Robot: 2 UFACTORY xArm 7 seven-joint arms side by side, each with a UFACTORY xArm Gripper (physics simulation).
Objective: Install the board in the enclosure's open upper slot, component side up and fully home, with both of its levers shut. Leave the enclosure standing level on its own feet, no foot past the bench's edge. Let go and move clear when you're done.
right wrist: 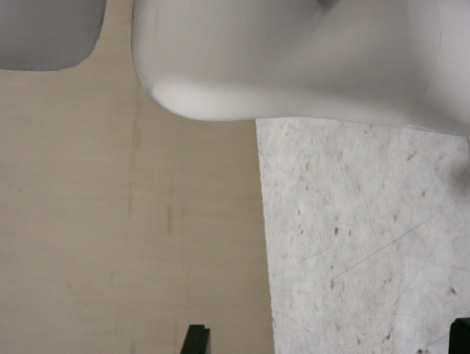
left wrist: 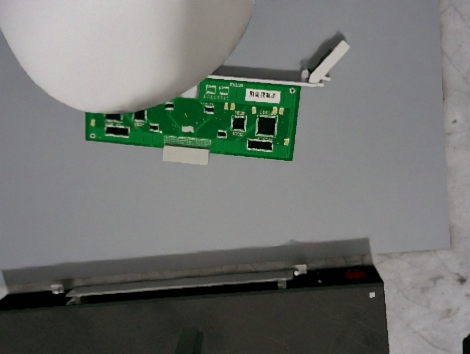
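Frame: origin at the left arm's base, x ahead, y left, z up, level; centimetres.
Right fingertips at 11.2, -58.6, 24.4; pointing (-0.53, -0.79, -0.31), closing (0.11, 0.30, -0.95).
A point is followed by its place in that frame, as x, y, z.
The green board (left wrist: 190,120) {32.3, -40.1, 0.6} lies component side up on the grey mat (left wrist: 125,210) {45.0, -43.5, 0.2} in the left wrist view. Its right lever (left wrist: 330,61) {21.4, -28.8, 2.1} is swung outward; its left lever is hidden behind a white arm part. The dark enclosure (left wrist: 280,320) {47.5, -23.0, 4.9} stands below it, its slotted front facing the board, with a light grey bar (left wrist: 180,286) {49.7, -34.1, 2.7} along the opening. Its feet are not visible. My left gripper (left wrist: 328,342) {34.2, -26.6, 33.2} is open above the enclosure, holding nothing. My right gripper (right wrist: 328,337) {11.2, -58.6, 24.4} is open and empty over the bench edge; neither board nor enclosure shows in its view.
A large white arm part (left wrist: 120,45) {26.9, -35.9, 35.4} covers the board's upper left in the left wrist view. Another white arm part (right wrist: 280,65) {-2.1, -57.5, 24.5} and a grey rounded part (right wrist: 45,30) fill the top of the right wrist view. The marbled bench (right wrist: 360,225) {-8.1, -86.7, 0.0} ends beside the tan floor (right wrist: 125,225).
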